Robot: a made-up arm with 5 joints.
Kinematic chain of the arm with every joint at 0, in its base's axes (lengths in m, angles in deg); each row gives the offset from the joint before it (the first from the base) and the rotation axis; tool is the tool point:
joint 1: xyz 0 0 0.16 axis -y
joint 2: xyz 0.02 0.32 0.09 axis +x
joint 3: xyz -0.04 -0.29 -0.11 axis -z
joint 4: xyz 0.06 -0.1 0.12 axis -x
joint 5: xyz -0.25 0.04 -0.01 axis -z
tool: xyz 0.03 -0.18 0
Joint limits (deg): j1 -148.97..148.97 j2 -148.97..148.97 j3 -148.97..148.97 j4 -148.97..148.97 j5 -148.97..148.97
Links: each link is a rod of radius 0.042 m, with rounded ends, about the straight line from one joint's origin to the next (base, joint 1, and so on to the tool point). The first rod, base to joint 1, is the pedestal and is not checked.
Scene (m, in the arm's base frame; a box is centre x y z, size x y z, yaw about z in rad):
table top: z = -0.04
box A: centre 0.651 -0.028 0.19 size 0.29 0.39 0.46 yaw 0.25
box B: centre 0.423 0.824 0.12 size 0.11 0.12 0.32 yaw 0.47
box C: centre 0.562 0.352 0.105 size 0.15 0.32 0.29 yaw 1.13
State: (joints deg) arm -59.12 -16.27 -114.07 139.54 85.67
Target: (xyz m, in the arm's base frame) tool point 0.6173 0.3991 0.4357
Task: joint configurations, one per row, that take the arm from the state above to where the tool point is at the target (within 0.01 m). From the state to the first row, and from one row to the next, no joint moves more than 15 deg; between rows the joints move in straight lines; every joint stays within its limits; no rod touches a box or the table.
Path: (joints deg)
1: -45.02 -26.35 -112.47 144.21 75.90
2: -30.92 -36.42 -110.87 148.88 66.12
3: -29.15 -51.08 -114.17 148.93 72.32
4: -27.37 -65.74 -117.48 148.97 78.52
5: -38.27 -78.68 -117.91 141.81 71.39
6: -49.17 -91.61 -118.34 134.66 64.26

